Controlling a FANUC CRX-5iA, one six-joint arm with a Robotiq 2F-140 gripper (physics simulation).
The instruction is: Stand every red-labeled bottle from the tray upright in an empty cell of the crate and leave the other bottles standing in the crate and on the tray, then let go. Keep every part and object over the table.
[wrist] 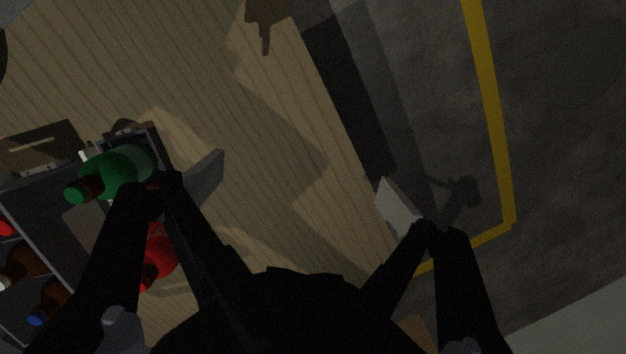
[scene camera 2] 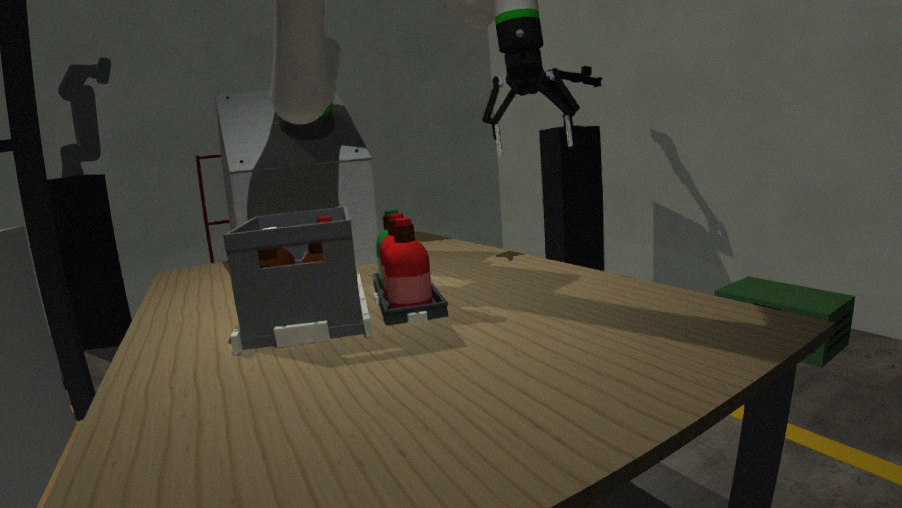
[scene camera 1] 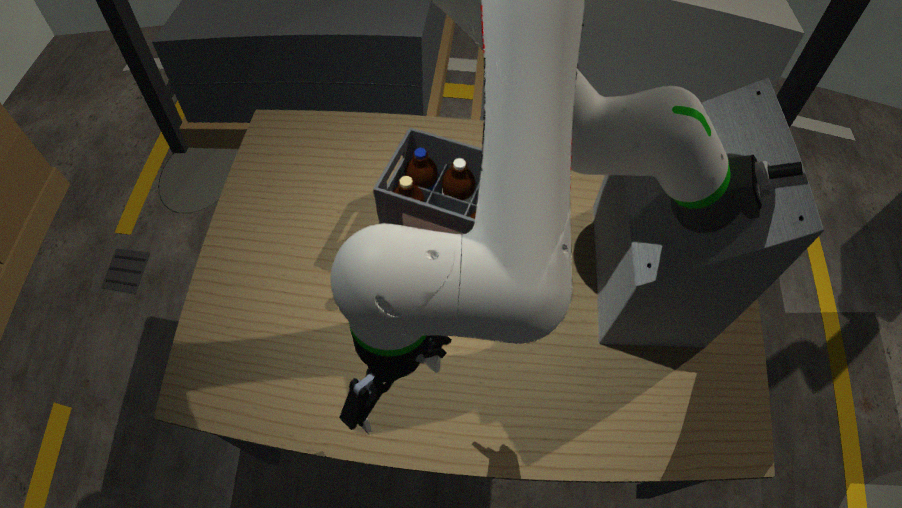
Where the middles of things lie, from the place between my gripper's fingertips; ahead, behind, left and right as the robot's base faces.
I see my gripper 490 mm to the left of the white bracket (scene camera 2: 292,335), 240 mm short of it and 240 mm above it.
